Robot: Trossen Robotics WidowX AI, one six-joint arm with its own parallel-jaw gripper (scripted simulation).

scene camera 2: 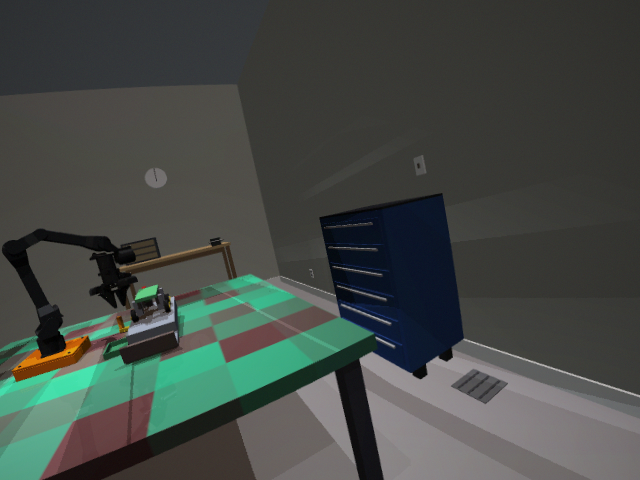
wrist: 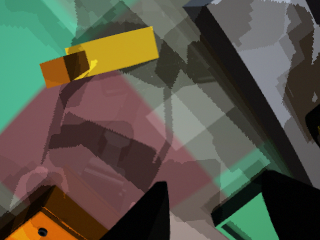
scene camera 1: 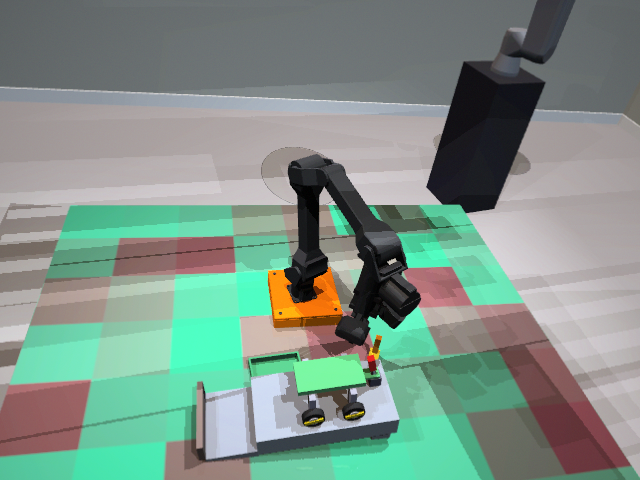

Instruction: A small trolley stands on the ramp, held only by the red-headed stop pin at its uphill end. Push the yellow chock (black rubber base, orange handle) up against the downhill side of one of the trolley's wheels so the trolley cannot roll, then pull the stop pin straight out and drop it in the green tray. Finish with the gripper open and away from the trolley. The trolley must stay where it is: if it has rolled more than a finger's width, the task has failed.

Path:
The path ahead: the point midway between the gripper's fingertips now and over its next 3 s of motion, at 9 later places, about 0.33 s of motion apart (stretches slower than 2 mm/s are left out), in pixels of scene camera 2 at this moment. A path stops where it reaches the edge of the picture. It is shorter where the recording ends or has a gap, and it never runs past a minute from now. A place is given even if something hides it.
My gripper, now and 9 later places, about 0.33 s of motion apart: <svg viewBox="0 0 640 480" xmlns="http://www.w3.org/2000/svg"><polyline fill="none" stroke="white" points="120,307 116,303 115,305 117,311 118,314 119,318 119,320 121,323 120,324 117,318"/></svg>

